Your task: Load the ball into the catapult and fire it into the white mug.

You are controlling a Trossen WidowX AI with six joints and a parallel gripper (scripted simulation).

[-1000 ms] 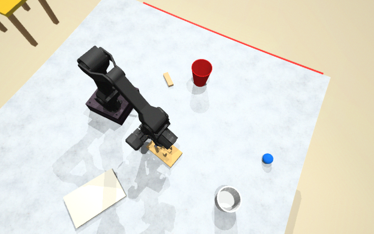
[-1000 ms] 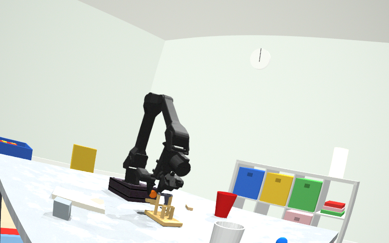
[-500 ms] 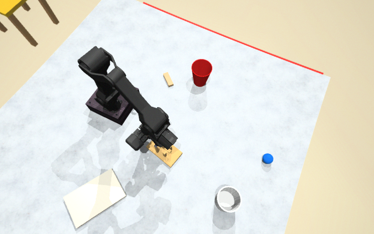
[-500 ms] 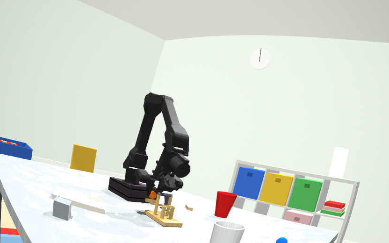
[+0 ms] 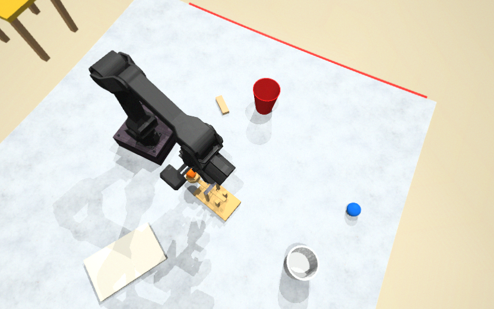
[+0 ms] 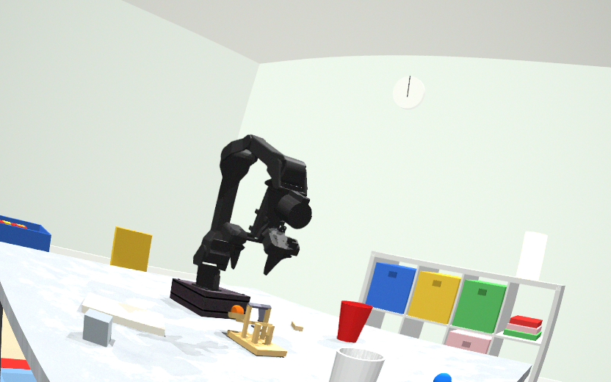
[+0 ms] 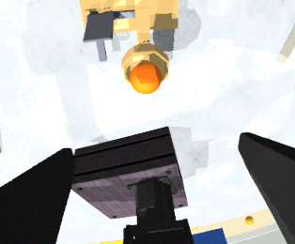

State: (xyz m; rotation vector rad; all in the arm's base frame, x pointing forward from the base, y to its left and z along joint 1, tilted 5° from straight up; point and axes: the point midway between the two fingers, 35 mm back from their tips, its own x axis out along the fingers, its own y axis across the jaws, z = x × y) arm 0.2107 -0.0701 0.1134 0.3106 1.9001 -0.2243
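Now: gripper tip 110 mm above the orange ball, 20 mm past it and 10 mm to the right of it. Also, from my gripper tip: cream flat slab (300 mm to the right, 160 mm below, 100 mm behind); then small wooden block (310 mm to the left, 160 mm below, 30 mm behind); then tan wooden catapult (120 mm below, 50 mm ahead).
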